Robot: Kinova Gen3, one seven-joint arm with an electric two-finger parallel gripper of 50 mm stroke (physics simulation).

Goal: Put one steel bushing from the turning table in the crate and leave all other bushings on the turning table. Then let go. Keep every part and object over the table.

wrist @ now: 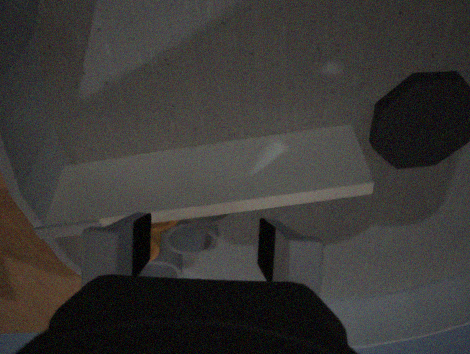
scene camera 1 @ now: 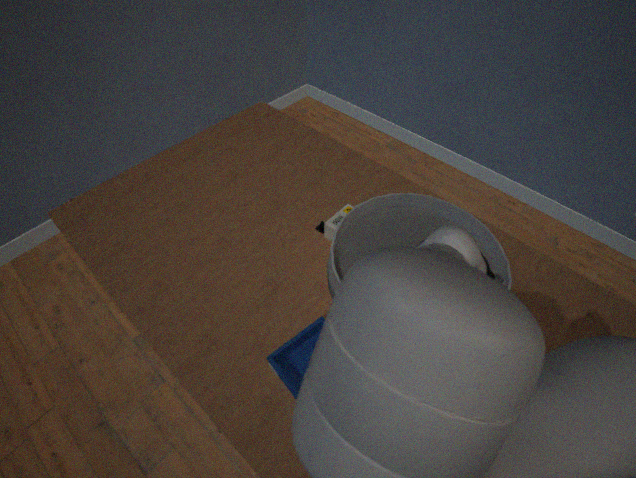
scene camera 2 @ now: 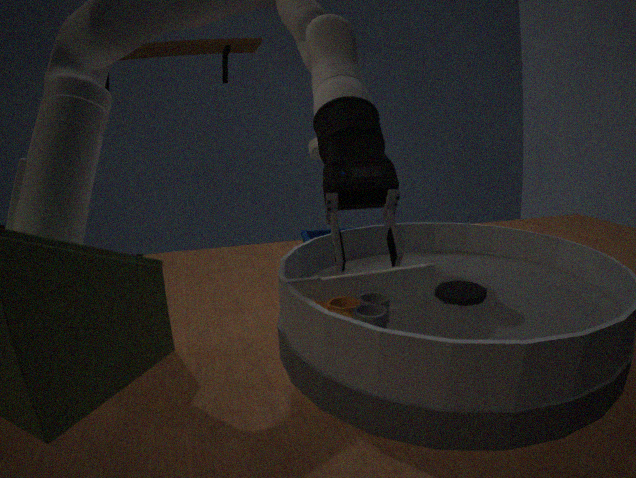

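Seen in the pictures: gripper, fingertip midpoint: (wrist: pixel 204 239) (scene camera 2: pixel 369 264); arm's base at its link origin: (scene camera 2: pixel 47 244).
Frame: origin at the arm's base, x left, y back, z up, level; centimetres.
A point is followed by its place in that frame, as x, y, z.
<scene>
The turning table (scene camera 1: pixel 380 226) @(-10.7, -62.8, -8.3) (scene camera 2: pixel 452 370) @(-25.1, -37.4, -6.0) (wrist: pixel 400 300) @(-27.4, -52.0, -7.4) is a grey round dish with a raised wall. Grey steel bushings (scene camera 2: pixel 371 311) @(-11.9, -35.6, -6.4) (wrist: pixel 190 238) @(-14.3, -34.9, -6.8) stand clustered with orange bushings (scene camera 2: pixel 343 303) @(-9.2, -33.6, -6.4) near its wall, beside a pale divider (scene camera 2: pixel 380 272) @(-8.4, -37.8, -3.8) (wrist: pixel 215 175) @(-7.7, -37.1, -5.6). My gripper (scene camera 2: pixel 367 266) @(-8.9, -36.4, -2.7) (wrist: pixel 204 239) @(-8.9, -36.4, -2.7) is open and empty, over the dish, with its tips near the level of the divider's top edge. In the wrist view grey bushings show between the fingers, nearer the left one, which partly hides the cluster. The green crate (scene camera 2: pixel 92 318) @(-12.1, -9.1, -4.8) stands at the left in scene camera 2. The arm hides the gripper in scene camera 1.
A dark hub (scene camera 2: pixel 460 292) @(-8.1, -48.0, -7.5) (wrist: pixel 425 120) @(-6.7, -48.4, -7.5) rises inside the dish, near the divider's inner end. A blue tray (scene camera 1: pixel 294 358) @(28.5, -53.1, -13.1) (scene camera 2: pixel 312 235) @(33.8, -39.2, -9.5) lies near the dish, partly hidden. A small white box (scene camera 1: pixel 337 219) @(-3.8, -72.2, -7.9) with a black tip stands beside the dish.
</scene>
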